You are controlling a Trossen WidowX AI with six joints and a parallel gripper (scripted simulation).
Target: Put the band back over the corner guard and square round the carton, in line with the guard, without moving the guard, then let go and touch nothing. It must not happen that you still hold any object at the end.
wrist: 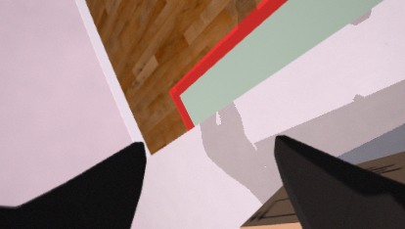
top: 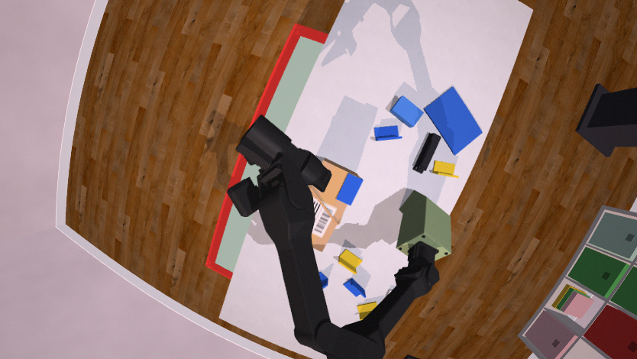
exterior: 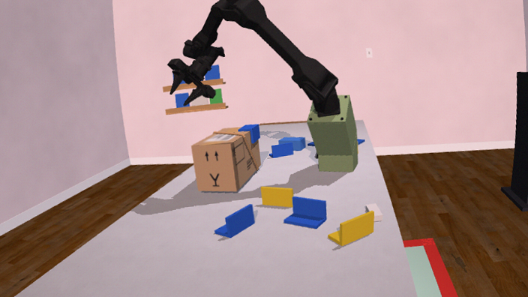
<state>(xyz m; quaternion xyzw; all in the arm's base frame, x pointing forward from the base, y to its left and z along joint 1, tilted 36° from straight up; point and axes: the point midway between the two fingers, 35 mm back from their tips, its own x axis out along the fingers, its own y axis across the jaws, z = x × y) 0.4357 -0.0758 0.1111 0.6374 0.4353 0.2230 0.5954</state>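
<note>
The brown carton is 210 mm below my hand, 150 mm behind it and 30 mm to the left of it. The rest, counted from my hand: black bar: 390 mm behind, 260 mm to the right, 260 mm below; blue board: 430 mm behind, 420 mm to the right, 280 mm below.
</note>
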